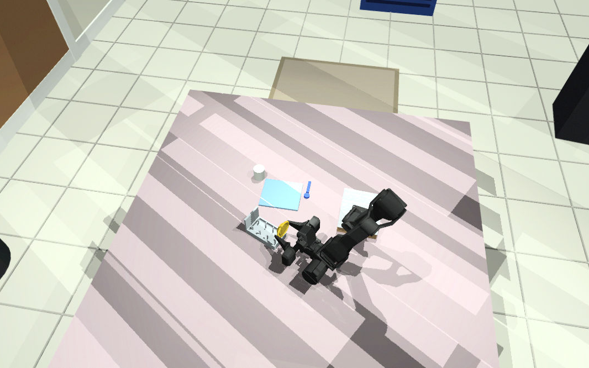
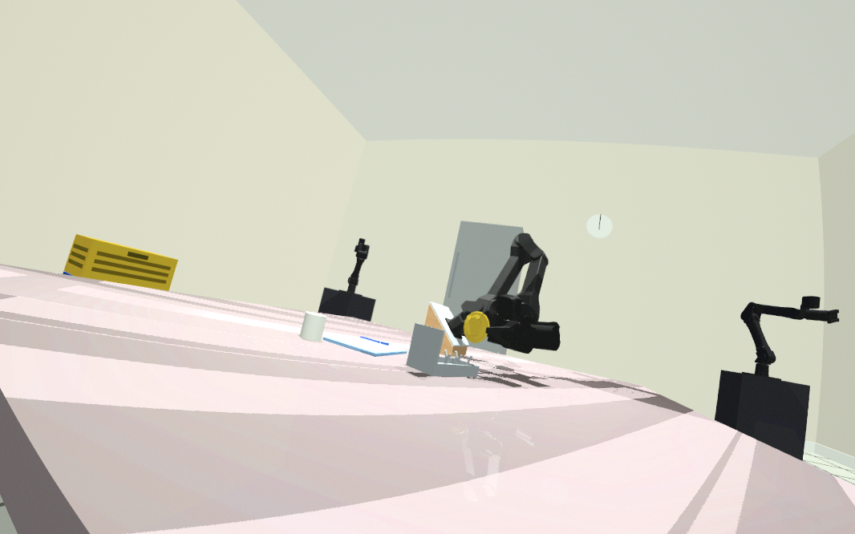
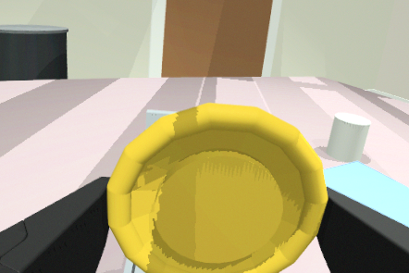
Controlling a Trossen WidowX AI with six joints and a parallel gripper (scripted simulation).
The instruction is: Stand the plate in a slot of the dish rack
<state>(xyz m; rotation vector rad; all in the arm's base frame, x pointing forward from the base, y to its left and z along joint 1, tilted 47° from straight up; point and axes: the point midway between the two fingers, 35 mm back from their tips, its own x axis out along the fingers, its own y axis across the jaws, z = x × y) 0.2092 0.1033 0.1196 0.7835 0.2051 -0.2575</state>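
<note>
My gripper tip is now 7 cm above the grey dish rack, 6 cm short of it and 2 cm to the left of it. The rest, counted from my gripper tip: yellow plate: 1 cm behind; white cup: 26 cm to the right, 18 cm ahead, 7 cm below.
</note>
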